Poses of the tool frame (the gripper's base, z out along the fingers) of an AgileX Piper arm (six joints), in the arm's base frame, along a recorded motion.
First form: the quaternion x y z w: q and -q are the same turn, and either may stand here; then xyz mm.
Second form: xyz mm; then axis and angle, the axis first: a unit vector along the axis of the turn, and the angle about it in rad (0 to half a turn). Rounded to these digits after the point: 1 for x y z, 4 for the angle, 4 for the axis.
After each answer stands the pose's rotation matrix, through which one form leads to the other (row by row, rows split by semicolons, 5 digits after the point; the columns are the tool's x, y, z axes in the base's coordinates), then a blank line. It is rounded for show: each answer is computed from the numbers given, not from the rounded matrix.
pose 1, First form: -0.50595 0.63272 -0.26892 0.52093 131.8 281.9 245.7
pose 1, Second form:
131.8 281.9 245.7 -0.5927 0.7412 -0.3150 2.0457
0.05470 -0.36007 0.93132; -0.92042 0.34340 0.18683; -0.38708 -0.86743 -0.31263

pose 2, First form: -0.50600 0.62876 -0.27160 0.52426 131.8 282.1 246.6
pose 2, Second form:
131.8 282.1 246.6 -0.5942 0.7384 -0.3189 2.0379
0.06178 -0.35153 0.93414; -0.92109 0.34039 0.18901; -0.38441 -0.87210 -0.30276

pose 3, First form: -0.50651 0.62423 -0.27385 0.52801 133.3 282.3 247.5
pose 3, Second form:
133.3 282.3 247.5 -0.5964 0.7350 -0.3225 2.0291
0.07069 -0.34317 0.93661; -0.92154 0.33691 0.19299; -0.38178 -0.87677 -0.29243

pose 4, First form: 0.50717 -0.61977 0.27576 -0.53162 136.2 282.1 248.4
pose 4, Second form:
136.2 282.1 248.4 -0.5988 0.7317 -0.3256 2.0206
0.07968 -0.33546 0.93868; -0.92186 0.33347 0.19743; -0.37925 -0.88106 -0.28267

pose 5, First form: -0.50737 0.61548 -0.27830 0.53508 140.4 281.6 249.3
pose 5, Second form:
140.4 281.6 249.3 -0.6006 0.7285 -0.3294 2.0124
0.08747 -0.32673 0.94106; -0.92238 0.33025 0.20039; -0.37626 -0.88554 -0.27248

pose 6, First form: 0.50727 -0.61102 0.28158 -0.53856 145.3 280.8 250.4
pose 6, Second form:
145.3 280.8 250.4 -0.6020 0.7252 -0.3342 2.0041
0.09474 -0.31661 0.94381; -0.92320 0.32678 0.20229; -0.37247 -0.89049 -0.26133

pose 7, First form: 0.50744 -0.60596 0.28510 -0.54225 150.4 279.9 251.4
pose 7, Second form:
150.4 279.9 251.4 -0.6039 0.7212 -0.3393 1.9954
0.10306 -0.30579 0.94651; -0.92417 0.32245 0.20480; -0.36782 -0.89584 -0.24937

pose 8, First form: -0.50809 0.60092 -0.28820 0.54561 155.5 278.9 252.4
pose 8, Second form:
155.5 278.9 252.4 -0.6063 0.7170 -0.3439 1.9874
0.11168 -0.29615 0.94859; -0.92512 0.31758 0.20807; -0.36287 -0.90080 -0.23851

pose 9, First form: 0.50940 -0.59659 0.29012 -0.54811 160.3 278.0 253.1
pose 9, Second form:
160.3 278.0 253.1 -0.6090 0.7133 -0.3469 1.9814
0.11982 -0.28977 0.94957; -0.92584 0.31269 0.21225; -0.35842 -0.90458 -0.23081

